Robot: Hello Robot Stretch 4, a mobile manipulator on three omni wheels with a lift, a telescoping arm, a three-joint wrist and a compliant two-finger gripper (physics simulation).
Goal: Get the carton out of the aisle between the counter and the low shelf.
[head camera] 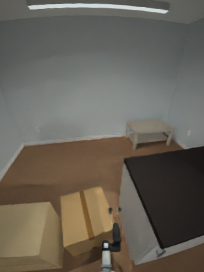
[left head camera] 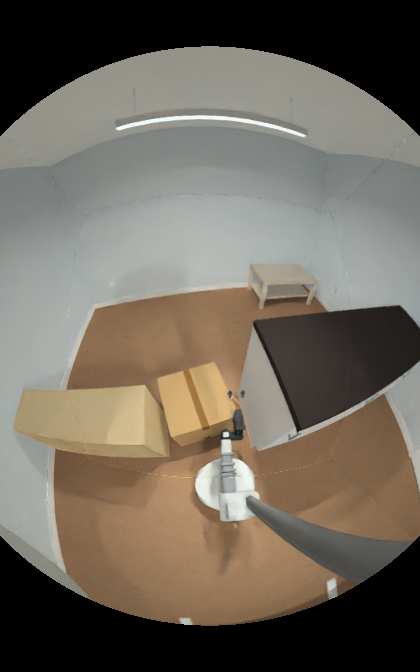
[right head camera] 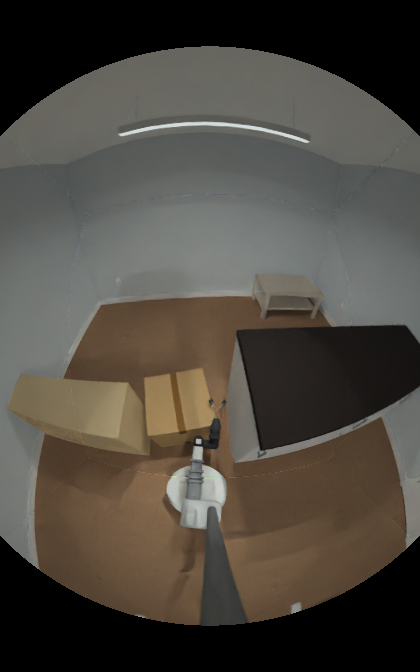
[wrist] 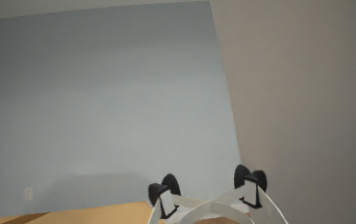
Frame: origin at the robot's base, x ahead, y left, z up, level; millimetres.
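Where they show: gripper, fingertip midpoint: (head camera: 114, 206) (wrist: 206, 183).
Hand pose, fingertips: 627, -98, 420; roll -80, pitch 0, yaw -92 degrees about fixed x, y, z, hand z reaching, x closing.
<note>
Each offset is from my fingertips to the centre of the thing, as dx, dy, dz. "spot": to the spot under its first point. Level surfaces: height alone.
The brown carton @[-16, +281, -244] (head camera: 95, 215) (left head camera: 202, 397) (right head camera: 187, 400) with a darker tape strip stands on the floor between the low shelf @[dz +163] (head camera: 25, 227) (left head camera: 105, 417) (right head camera: 95, 405) and the counter @[dz +463] (head camera: 172, 192) (left head camera: 335, 360) (right head camera: 320, 380). It is turned a little, its near left corner close to the shelf's end. In the wrist view a part of the carton (wrist: 110, 214) shows at the bottom. My gripper (head camera: 115, 209) (left head camera: 236, 394) (right head camera: 218, 402) (wrist: 206, 183) is open and empty, in the narrow gap between the carton's right side and the counter's white end panel. Whether it touches the carton I cannot tell.
A small pale table @[dz +3] (head camera: 150, 126) (left head camera: 284, 273) (right head camera: 290, 285) stands at the back right by the wall. Brown floor @[dz -446] (head camera: 75, 162) lies behind the carton up to the back wall. The counter's end panel @[spot: -31, -103, +71] (wrist: 295, 100) fills the right of the wrist view.
</note>
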